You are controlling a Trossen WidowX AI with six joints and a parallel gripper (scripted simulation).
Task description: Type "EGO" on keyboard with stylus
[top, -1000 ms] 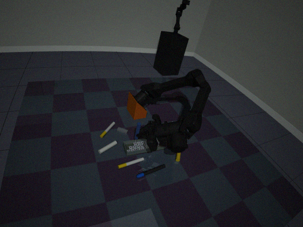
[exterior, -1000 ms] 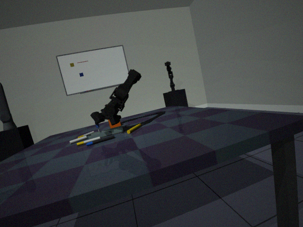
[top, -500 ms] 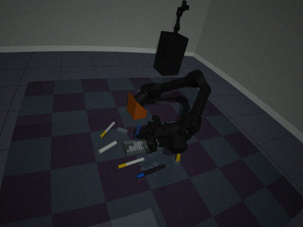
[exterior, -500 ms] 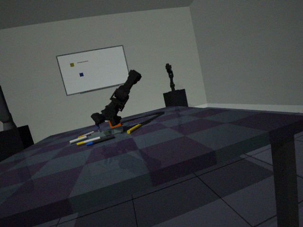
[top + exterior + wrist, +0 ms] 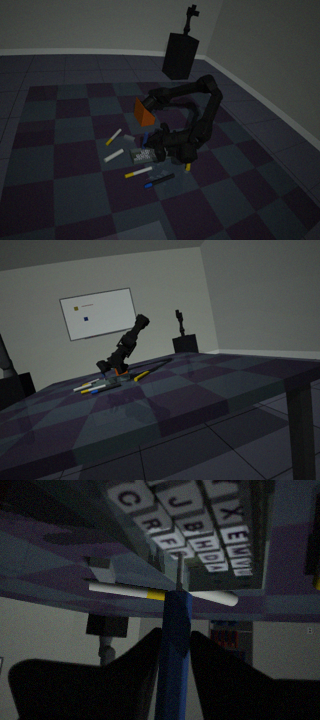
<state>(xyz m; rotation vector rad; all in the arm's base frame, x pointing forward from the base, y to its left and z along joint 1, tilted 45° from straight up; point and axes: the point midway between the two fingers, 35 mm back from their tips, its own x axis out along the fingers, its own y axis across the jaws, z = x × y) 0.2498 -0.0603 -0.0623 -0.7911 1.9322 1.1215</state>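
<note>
My gripper tip is now 40 mm short of the E key, 10 mm to the right of it and 60 mm above it. The rest, counted from my gripper tip: yellow marker (100 mm ahead, 200 mm to the left, 60 mm below); then stylus (10 mm below); then grey eraser (110 mm behind, 20 mm to the right, 60 mm below).
</note>
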